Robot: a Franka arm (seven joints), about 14 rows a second.
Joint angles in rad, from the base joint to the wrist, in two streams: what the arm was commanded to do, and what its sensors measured. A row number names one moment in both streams.
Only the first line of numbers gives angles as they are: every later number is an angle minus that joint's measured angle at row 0.
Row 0, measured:
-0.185, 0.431, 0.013, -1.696, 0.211, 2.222, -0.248
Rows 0 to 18, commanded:
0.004, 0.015, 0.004, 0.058, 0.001, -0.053, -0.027
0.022, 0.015, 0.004, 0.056, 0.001, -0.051, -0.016
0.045, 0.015, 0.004, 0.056, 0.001, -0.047, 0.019
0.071, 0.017, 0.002, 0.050, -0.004, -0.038, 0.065
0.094, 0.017, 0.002, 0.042, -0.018, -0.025, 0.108
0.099, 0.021, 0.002, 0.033, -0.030, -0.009, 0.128
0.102, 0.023, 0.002, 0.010, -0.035, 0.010, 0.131
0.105, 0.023, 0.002, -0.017, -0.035, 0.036, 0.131
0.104, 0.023, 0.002, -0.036, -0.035, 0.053, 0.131
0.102, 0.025, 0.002, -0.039, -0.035, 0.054, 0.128
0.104, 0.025, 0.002, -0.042, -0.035, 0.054, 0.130
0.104, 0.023, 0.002, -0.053, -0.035, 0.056, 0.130
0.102, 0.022, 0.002, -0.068, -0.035, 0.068, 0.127
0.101, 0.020, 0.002, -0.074, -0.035, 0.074, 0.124
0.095, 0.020, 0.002, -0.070, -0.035, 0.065, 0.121
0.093, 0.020, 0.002, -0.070, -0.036, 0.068, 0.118
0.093, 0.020, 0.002, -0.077, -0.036, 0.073, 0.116
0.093, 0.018, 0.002, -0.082, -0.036, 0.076, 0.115
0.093, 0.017, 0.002, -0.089, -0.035, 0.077, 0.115
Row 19, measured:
0.107, 0.035, -0.008, -0.047, -0.016, 0.053, 0.120
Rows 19 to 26, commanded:
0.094, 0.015, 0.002, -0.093, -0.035, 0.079, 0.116
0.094, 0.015, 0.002, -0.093, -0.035, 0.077, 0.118
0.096, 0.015, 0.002, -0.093, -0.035, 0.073, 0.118
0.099, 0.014, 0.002, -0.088, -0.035, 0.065, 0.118
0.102, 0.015, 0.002, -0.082, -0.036, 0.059, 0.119
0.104, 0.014, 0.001, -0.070, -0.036, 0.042, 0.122
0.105, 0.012, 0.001, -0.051, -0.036, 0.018, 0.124
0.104, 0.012, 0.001, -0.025, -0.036, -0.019, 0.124
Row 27, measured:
0.109, 0.029, -0.008, -0.050, -0.019, 0.039, 0.120
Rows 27 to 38, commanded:
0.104, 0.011, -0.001, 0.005, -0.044, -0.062, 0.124
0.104, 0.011, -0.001, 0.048, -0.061, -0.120, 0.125
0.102, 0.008, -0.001, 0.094, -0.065, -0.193, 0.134
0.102, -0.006, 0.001, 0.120, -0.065, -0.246, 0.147
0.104, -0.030, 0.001, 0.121, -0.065, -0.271, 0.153
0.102, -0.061, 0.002, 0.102, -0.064, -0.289, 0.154
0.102, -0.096, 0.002, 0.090, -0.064, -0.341, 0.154
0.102, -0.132, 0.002, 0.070, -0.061, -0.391, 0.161
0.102, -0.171, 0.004, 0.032, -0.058, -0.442, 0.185
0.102, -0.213, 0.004, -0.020, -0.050, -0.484, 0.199
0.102, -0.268, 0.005, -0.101, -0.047, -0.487, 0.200
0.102, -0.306, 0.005, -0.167, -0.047, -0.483, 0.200
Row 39, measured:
0.112, -0.189, -0.007, 0.016, -0.044, -0.504, 0.182
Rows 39 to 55, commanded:
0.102, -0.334, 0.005, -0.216, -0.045, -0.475, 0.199
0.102, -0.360, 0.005, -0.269, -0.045, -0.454, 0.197
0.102, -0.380, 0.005, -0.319, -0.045, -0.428, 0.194
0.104, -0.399, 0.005, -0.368, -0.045, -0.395, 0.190
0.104, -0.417, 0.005, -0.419, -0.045, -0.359, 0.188
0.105, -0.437, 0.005, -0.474, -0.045, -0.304, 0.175
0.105, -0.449, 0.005, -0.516, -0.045, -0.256, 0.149
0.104, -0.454, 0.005, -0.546, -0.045, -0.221, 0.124
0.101, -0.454, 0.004, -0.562, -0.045, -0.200, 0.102
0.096, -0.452, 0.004, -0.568, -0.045, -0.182, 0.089
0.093, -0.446, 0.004, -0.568, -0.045, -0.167, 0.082
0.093, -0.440, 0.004, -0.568, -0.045, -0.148, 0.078
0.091, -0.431, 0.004, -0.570, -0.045, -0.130, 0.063
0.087, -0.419, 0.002, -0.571, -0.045, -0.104, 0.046
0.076, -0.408, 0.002, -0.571, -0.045, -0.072, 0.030
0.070, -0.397, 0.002, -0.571, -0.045, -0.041, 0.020
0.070, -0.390, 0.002, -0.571, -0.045, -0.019, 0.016
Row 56, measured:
0.093, -0.402, -0.006, -0.560, -0.044, -0.069, 0.054
